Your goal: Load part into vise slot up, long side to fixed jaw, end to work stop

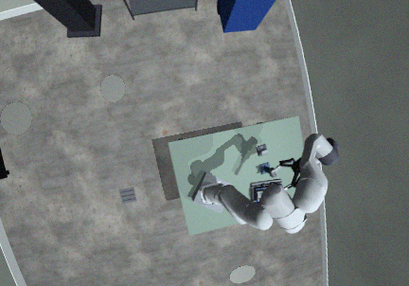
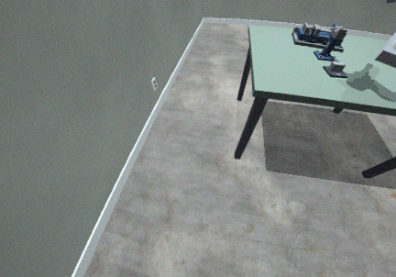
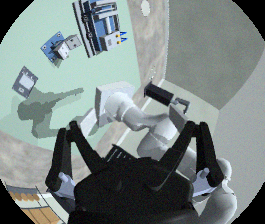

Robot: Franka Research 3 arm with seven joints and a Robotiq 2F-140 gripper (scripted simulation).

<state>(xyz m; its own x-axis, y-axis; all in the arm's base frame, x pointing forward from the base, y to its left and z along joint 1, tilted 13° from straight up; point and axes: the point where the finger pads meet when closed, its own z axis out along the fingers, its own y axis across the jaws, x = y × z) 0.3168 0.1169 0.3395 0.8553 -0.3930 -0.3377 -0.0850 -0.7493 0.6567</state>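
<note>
Now: hand 34 cm above the part, 12 cm to the right of it and 7 cm short of it. The rest, counted from my hand: vise 32 cm below, 23 cm to the right, 12 cm ahead.
</note>
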